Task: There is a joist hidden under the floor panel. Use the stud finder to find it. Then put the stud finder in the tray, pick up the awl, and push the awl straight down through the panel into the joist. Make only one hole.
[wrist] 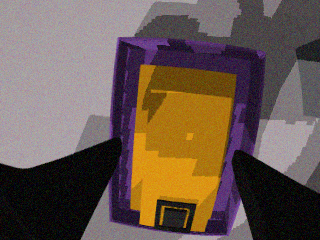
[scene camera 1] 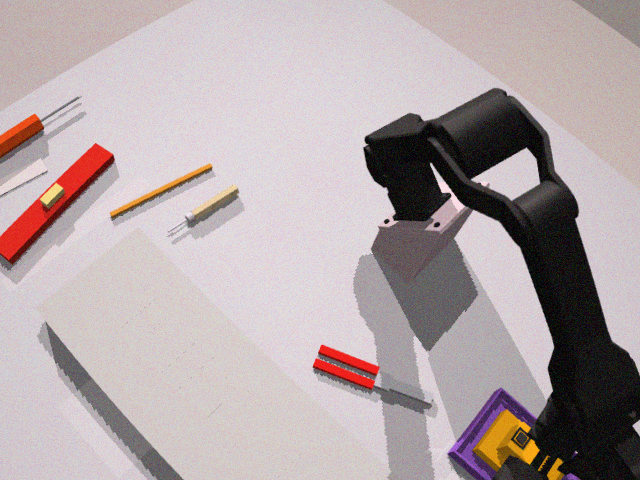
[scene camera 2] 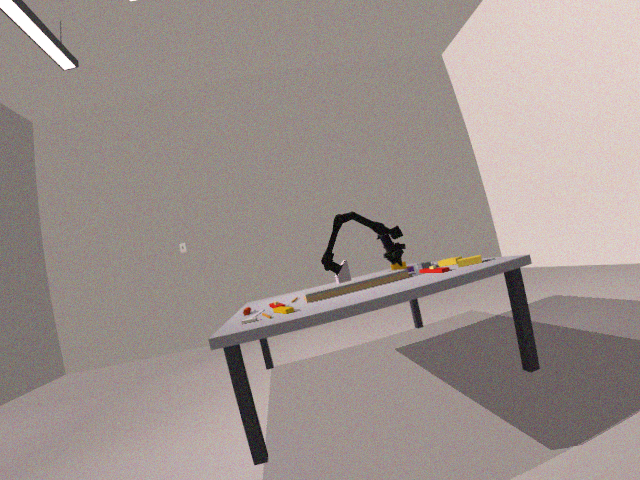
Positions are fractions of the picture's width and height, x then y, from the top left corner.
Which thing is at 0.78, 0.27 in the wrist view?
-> A purple tray.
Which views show the red-handled tool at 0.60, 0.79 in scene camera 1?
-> Scene camera 1 only.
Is the gripper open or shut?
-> Open.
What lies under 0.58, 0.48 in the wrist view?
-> A yellow stud finder.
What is the gripper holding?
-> Nothing.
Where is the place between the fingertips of the gripper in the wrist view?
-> At 0.55, 0.63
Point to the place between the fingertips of the gripper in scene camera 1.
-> At 0.83, 0.95
